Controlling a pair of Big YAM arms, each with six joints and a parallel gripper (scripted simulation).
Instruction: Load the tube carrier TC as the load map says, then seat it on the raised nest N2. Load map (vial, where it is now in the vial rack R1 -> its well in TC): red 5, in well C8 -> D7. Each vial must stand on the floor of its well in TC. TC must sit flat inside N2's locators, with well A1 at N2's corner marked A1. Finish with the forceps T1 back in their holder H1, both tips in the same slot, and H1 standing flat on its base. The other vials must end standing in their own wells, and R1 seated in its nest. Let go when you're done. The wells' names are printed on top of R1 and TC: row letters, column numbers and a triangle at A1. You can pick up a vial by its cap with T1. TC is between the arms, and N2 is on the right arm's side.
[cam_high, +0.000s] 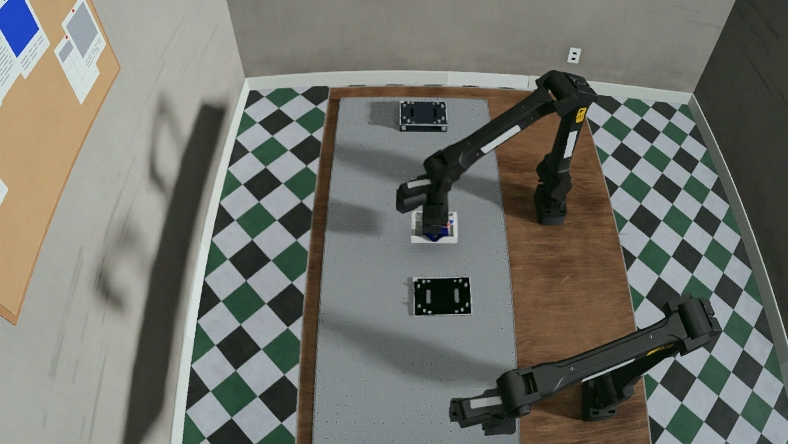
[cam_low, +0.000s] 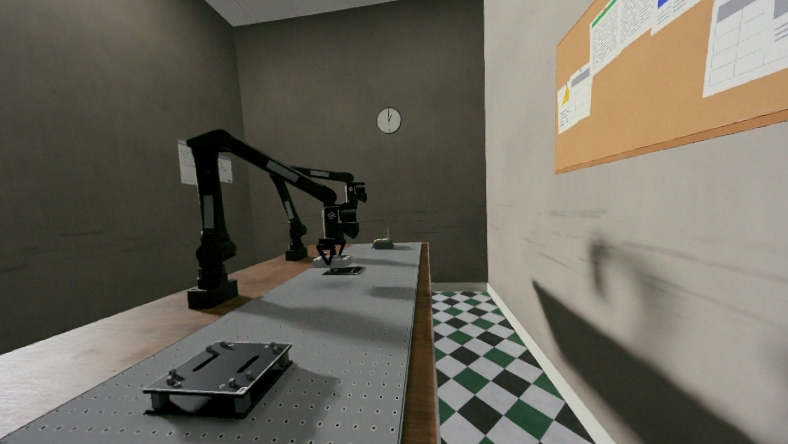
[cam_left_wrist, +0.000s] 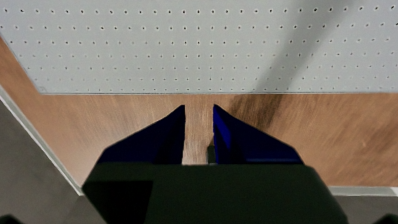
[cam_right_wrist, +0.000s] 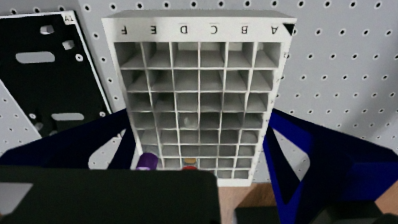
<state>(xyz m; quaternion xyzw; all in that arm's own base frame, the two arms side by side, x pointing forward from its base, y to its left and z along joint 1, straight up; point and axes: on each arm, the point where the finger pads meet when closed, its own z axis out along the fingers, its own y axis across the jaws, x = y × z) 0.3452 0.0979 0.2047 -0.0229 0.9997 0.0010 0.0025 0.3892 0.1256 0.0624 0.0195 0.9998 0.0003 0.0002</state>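
Right now my right hand is 51 cm to the left of the black raised nest, 6 cm above it and 4 cm past it. The rest, counted from my right hand: white well rack: right at my right hand.
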